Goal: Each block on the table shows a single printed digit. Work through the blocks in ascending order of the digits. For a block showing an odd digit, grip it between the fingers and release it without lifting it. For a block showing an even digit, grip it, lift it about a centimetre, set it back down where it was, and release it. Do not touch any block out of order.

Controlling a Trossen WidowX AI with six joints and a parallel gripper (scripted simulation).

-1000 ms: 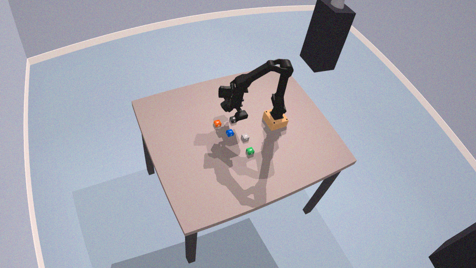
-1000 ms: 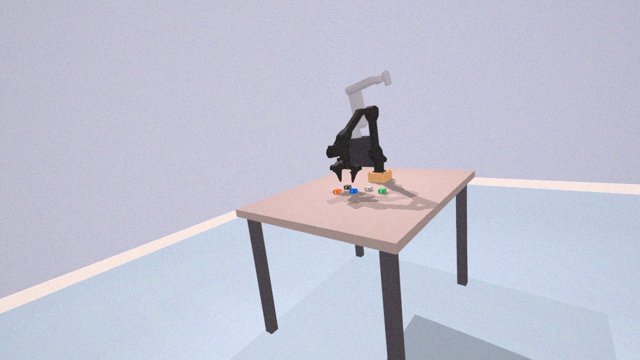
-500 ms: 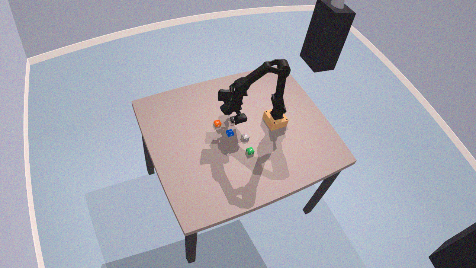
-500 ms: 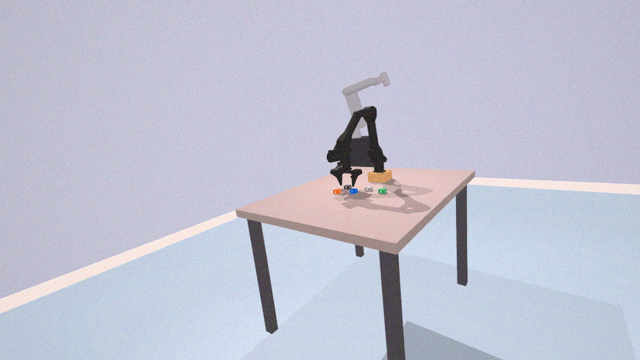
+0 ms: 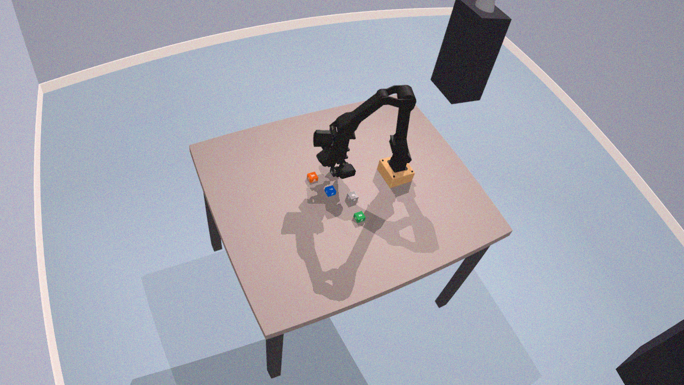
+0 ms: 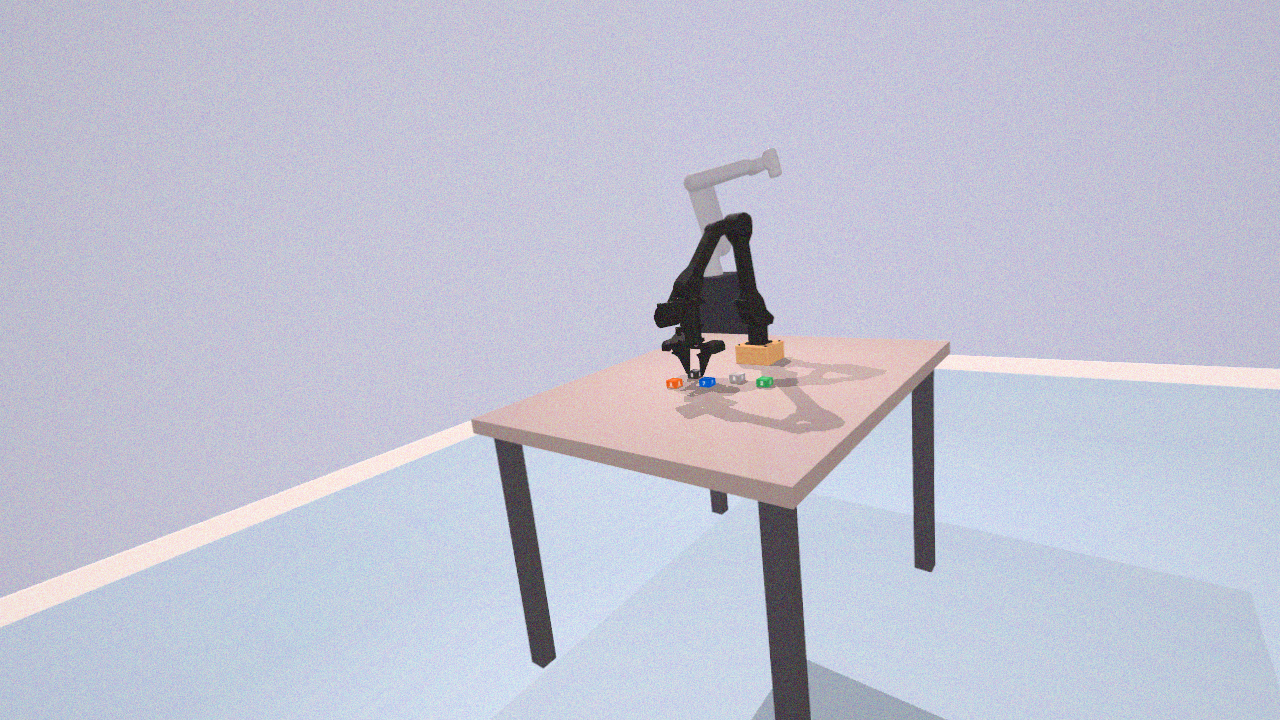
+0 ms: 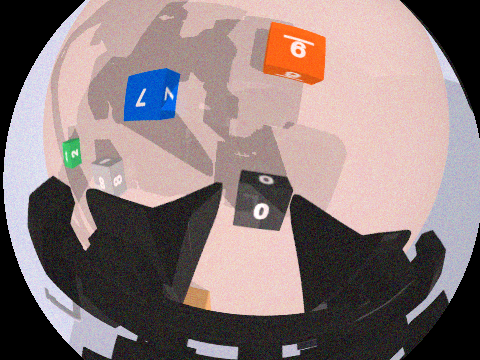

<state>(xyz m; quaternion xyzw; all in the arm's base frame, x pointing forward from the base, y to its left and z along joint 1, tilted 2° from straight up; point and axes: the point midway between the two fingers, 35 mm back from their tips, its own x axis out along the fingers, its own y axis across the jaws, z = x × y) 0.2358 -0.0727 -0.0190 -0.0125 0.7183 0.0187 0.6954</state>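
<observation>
Now: gripper tip right at the black block. The rest, counted from my gripper tip: grey block (130 mm to the left, 20 mm behind); orange block (90 mm ahead); blue block (80 mm to the left, 50 mm ahead).
</observation>
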